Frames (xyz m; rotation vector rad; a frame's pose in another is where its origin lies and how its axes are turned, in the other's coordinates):
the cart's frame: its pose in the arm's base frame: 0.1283 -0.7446 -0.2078 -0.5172 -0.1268 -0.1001
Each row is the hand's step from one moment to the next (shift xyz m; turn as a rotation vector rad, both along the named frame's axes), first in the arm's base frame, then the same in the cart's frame.
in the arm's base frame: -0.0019 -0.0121 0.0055 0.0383 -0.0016 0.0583
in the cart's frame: -0.0003 -0.0134 -0.0011 0.0464 -0.0248 0.0458
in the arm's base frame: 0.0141 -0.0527 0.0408 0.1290 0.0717 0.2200
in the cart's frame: 0.0232 -0.0636 0.0075 0.1549 -0.0285 0.2130
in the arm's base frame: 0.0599 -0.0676 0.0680 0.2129 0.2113 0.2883
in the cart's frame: 0.0733 -0.0839 0.0192 0.2389 0.0697 0.3334
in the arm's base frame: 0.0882 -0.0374 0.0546 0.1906 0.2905 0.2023
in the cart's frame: 0.0974 -0.0477 0.0200 0.1993 0.1771 0.3009
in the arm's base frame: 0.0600 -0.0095 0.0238 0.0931 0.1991 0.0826
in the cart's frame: 0.0633 -0.0121 0.0100 0.0914 0.1438 0.1615
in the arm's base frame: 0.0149 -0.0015 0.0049 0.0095 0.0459 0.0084
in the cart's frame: 0.0155 -0.0018 0.0021 0.0077 0.0368 0.0292
